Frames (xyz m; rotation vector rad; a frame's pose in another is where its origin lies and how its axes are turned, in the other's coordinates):
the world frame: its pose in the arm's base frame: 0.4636 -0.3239 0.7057 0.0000 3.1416 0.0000
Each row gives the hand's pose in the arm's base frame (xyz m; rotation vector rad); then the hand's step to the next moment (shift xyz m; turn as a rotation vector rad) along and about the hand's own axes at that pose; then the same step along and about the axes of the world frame.
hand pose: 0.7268 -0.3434 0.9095 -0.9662 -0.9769 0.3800
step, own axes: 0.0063 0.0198 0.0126 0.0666 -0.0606 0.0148
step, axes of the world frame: 0.0045 0.0215 0.0105 -0.0154 0.0185 -0.0880
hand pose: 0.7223 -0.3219 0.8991 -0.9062 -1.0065 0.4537
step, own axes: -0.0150 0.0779 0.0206 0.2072 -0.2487 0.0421
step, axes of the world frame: 0.0199 0.0428 0.0670 -0.0471 0.0217 -0.3223
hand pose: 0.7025 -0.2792 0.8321 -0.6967 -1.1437 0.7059
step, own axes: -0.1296 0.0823 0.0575 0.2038 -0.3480 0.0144
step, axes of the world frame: 0.0996 -0.0465 0.1216 -0.0864 -0.0436 -0.3918
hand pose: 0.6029 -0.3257 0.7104 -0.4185 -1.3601 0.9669
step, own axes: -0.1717 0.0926 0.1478 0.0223 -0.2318 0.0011
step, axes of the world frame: 0.1558 -0.1206 0.1452 -0.0748 -0.1149 -0.1883
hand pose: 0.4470 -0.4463 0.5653 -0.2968 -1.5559 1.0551
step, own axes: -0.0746 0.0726 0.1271 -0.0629 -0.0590 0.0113
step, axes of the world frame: 0.1166 -0.0687 0.0931 -0.0294 -0.0818 -0.0037
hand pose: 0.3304 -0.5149 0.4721 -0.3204 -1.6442 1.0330
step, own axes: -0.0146 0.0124 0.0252 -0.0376 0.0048 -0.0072
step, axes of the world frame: 0.0210 -0.0142 0.0190 -0.0181 -0.0192 0.0281
